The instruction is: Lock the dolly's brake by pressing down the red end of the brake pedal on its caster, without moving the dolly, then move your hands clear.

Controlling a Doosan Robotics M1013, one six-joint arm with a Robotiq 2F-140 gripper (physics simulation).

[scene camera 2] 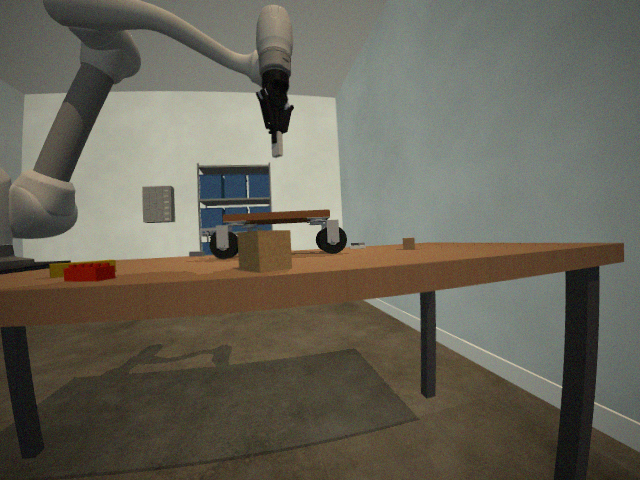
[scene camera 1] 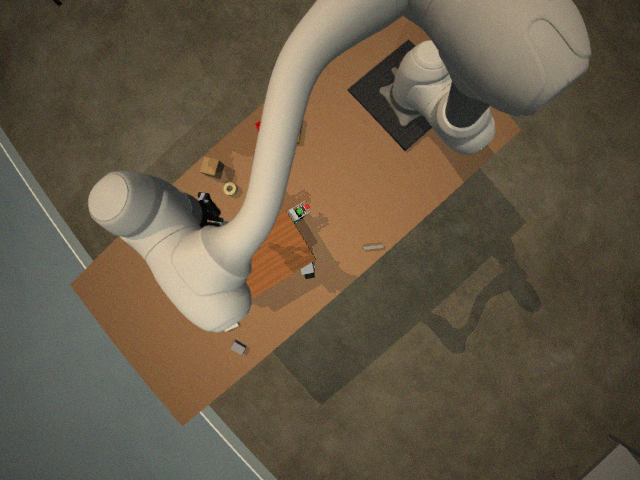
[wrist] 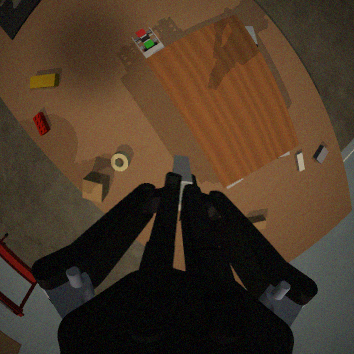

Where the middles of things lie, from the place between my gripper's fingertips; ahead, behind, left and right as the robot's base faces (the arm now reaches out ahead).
Scene:
My gripper is now 21 cm above the dolly (scene camera 1: pixel 284 252), 15 cm to the right of it and 4 cm past it. Round my hand: red brick (scene camera 2: pixel 93 271) (34 cm to the right, 26 cm below, 25 cm behind).

